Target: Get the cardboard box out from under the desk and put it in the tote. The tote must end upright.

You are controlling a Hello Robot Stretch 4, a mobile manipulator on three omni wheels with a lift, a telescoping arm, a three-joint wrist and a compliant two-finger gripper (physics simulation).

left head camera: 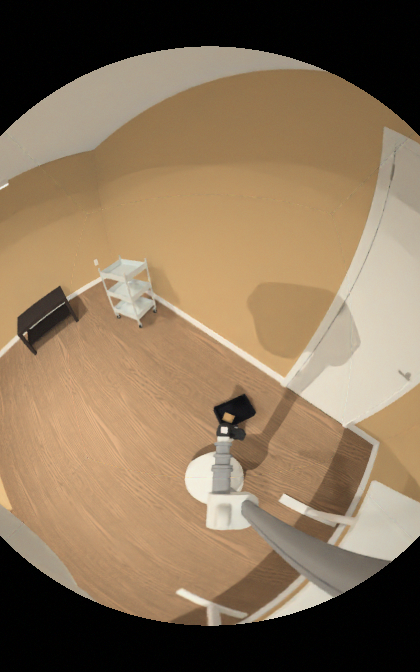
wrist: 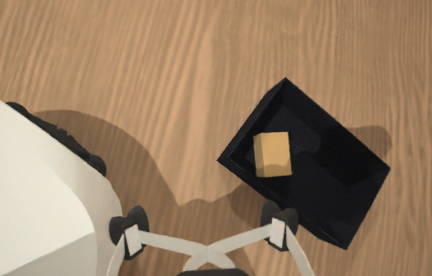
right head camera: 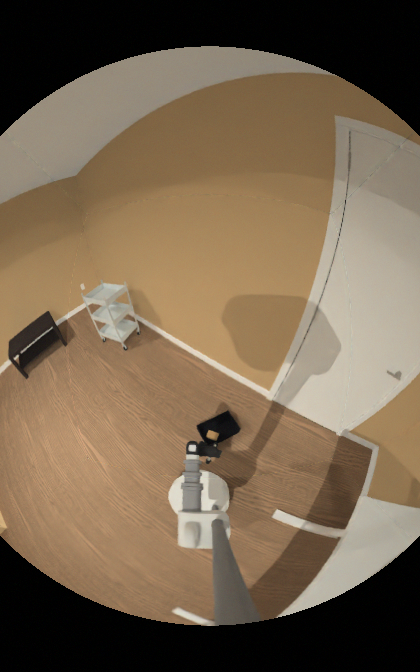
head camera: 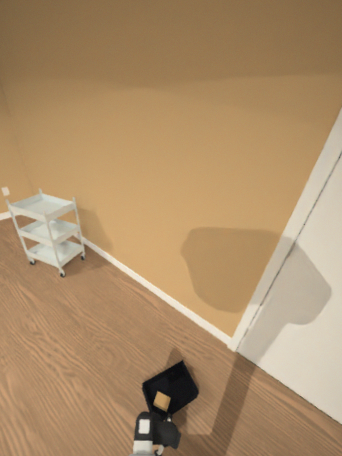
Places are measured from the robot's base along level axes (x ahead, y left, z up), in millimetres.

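Where they show: gripper, fingertip midpoint: (wrist: 204,219).
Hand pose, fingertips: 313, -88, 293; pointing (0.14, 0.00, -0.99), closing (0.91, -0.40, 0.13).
Note:
After its pixels a point has its place, as x, y, z.
The black tote (head camera: 184,389) @[588, -248, -25] (left head camera: 242,408) (right head camera: 227,425) @[609, -232, -25] (wrist: 330,175) @[640, -209, -25] stands upright on the wood floor. The small tan cardboard box (head camera: 161,401) @[511, -93, 25] (left head camera: 228,417) (right head camera: 212,435) @[507, -100, 25] (wrist: 273,155) @[510, -98, 25] lies inside it, near one short wall. My gripper (wrist: 204,219) @[313, -88, 293] is open, its fingertips wide apart with floor showing between them. It is above the floor at the robot's side of the tote, with one fingertip overlapping the tote's near edge in the wrist view. The dark desk (left head camera: 42,310) (right head camera: 32,335) @[1315, 2338, 422] stands far off against the left wall.
A white three-tier cart (head camera: 46,216) @[1510, 953, 696] (left head camera: 128,289) (right head camera: 109,313) @[1502, 960, 543] stands by the back wall near the corner. A white door (head camera: 310,300) @[721, -829, 760] (left head camera: 385,320) (right head camera: 372,300) @[670, -896, 1214] is right of the tote. My round white base (left head camera: 196,477) (right head camera: 177,495) @[3, 138, 187] (wrist: 45,185) @[159, 15, 186] is close to the tote.

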